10 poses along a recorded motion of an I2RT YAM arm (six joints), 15 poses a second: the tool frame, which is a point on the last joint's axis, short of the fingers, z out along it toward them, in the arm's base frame.
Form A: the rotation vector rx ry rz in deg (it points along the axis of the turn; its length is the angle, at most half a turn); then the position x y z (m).
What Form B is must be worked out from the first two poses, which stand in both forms.
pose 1, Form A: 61.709 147.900 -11.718 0.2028 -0.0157 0.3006
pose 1, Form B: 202.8 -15.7 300.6 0.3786 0.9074 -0.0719 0.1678
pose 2, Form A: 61.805 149.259 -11.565 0.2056 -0.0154 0.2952
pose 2, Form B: 205.6 -15.4 295.2 0.3769 0.9102 -0.0705 0.1568
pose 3, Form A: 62.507 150.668 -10.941 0.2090 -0.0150 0.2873
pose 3, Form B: 209.0 -15.0 287.3 0.3784 0.9120 -0.0662 0.1436
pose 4, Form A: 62.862 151.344 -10.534 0.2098 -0.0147 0.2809
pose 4, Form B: 209.8 -14.7 280.9 0.3792 0.9129 -0.0635 0.1373
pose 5, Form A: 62.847 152.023 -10.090 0.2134 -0.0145 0.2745
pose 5, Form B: 213.4 -14.5 274.5 0.3780 0.9143 -0.0607 0.1322
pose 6, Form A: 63.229 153.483 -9.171 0.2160 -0.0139 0.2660
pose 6, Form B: 216.0 -13.9 266.0 0.3776 0.9166 -0.0548 0.1197
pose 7, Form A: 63.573 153.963 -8.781 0.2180 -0.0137 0.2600
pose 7, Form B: 218.0 -13.7 260.0 0.3786 0.9169 -0.0523 0.1149
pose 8, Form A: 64.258 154.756 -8.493 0.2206 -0.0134 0.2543
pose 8, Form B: 220.6 -13.4 254.3 0.3808 0.9171 -0.0503 0.1064
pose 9, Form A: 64.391 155.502 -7.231 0.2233 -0.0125 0.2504
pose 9, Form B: 223.3 -12.5 250.4 0.3803 0.9184 -0.0427 0.1005
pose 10, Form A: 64.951 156.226 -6.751 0.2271 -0.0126 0.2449
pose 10, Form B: 227.1 -12.6 244.9 0.3819 0.9186 -0.0397 0.0930
